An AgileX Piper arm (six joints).
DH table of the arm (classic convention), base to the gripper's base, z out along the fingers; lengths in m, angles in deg. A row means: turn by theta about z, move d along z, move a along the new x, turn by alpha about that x. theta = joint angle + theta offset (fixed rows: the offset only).
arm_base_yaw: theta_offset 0, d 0.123, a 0, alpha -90
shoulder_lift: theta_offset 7.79, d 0, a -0.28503, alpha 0
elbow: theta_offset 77.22, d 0, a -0.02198, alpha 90
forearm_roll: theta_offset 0, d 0.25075, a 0, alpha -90
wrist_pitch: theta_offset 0, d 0, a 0, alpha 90
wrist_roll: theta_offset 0, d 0.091, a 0, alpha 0
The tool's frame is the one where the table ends.
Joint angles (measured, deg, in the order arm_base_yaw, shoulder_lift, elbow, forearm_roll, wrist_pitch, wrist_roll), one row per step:
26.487 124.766 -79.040 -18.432 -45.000 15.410
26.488 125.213 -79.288 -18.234 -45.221 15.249
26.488 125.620 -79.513 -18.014 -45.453 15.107
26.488 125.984 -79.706 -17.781 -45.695 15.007
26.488 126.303 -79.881 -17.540 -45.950 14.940
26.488 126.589 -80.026 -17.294 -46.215 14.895
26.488 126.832 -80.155 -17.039 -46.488 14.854
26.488 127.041 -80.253 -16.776 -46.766 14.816
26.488 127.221 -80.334 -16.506 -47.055 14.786
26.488 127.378 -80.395 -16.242 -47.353 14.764
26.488 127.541 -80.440 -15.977 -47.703 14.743
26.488 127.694 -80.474 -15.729 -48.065 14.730
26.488 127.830 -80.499 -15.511 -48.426 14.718
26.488 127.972 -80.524 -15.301 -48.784 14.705
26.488 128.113 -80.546 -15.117 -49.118 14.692
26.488 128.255 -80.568 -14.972 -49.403 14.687
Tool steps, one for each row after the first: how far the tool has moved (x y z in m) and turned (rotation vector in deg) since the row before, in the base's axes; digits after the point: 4 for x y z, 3 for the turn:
0.0011 0.0004 -0.0021 0.055 -0.025 -0.083
0.0010 0.0003 -0.0019 0.098 -0.029 -0.097
0.0009 0.0002 -0.0017 0.150 -0.016 -0.103
0.0008 0.0002 -0.0014 0.200 -0.027 -0.105
0.0007 0.0001 -0.0012 0.227 -0.023 -0.106
0.0006 0.0001 -0.0009 0.252 -0.048 -0.112
0.0005 0.0000 -0.0008 0.263 -0.051 -0.117
0.0004 0.0000 -0.0006 0.285 -0.064 -0.120
0.0004 0.0000 -0.0005 0.294 -0.071 -0.116
0.0003 -0.0001 -0.0006 0.315 -0.092 -0.107
0.0003 -0.0001 -0.0005 0.316 -0.102 -0.094
0.0002 -0.0001 -0.0004 0.299 -0.118 -0.076
0.0002 0.0000 -0.0005 0.288 -0.114 -0.073
0.0002 0.0000 -0.0005 0.255 -0.103 -0.061
0.0002 0.0000 -0.0006 0.206 -0.072 -0.044

